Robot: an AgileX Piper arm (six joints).
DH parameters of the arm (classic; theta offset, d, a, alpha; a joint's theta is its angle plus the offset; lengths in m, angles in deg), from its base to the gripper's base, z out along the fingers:
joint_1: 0 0.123 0 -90
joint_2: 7.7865 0 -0.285 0
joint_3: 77.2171 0 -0.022 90
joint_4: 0 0.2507 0 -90
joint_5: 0 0 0 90
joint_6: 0 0.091 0 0
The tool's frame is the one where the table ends.
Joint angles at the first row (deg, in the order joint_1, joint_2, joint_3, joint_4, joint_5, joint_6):
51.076 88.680 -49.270 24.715 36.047 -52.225
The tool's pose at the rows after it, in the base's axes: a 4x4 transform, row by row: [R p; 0 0 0 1], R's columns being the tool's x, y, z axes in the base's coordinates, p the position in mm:
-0.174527, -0.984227, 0.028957, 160.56; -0.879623, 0.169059, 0.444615, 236.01; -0.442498, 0.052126, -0.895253, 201.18; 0, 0, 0, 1
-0.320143, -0.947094, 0.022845, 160.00; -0.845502, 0.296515, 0.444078, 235.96; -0.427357, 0.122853, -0.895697, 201.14; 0, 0, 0, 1
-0.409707, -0.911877, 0.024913, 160.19; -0.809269, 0.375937, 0.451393, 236.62; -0.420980, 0.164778, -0.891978, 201.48; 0, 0, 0, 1
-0.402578, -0.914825, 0.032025, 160.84; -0.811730, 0.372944, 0.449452, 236.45; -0.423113, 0.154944, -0.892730, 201.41; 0, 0, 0, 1
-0.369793, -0.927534, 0.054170, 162.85; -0.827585, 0.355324, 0.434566, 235.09; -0.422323, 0.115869, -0.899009, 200.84; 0, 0, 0, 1
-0.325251, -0.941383, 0.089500, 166.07; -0.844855, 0.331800, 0.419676, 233.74; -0.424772, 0.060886, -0.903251, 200.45; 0, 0, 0, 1
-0.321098, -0.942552, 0.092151, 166.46; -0.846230, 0.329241, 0.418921, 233.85; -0.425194, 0.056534, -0.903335, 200.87; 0, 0, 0, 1
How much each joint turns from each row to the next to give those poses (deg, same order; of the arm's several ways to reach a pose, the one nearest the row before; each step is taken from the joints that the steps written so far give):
0.000 0.001 0.000 1.020 0.213 5.432
0.000 -0.001 0.000 0.267 0.315 8.406
-0.001 -0.001 0.001 0.559 -0.353 5.078
0.001 0.002 -0.002 -0.544 -0.279 -0.006
0.000 -0.002 0.002 -2.530 -0.538 0.001
0.000 0.002 -0.001 -3.337 -1.119 -0.001
-0.001 -0.001 -0.110 -0.279 0.010 0.000

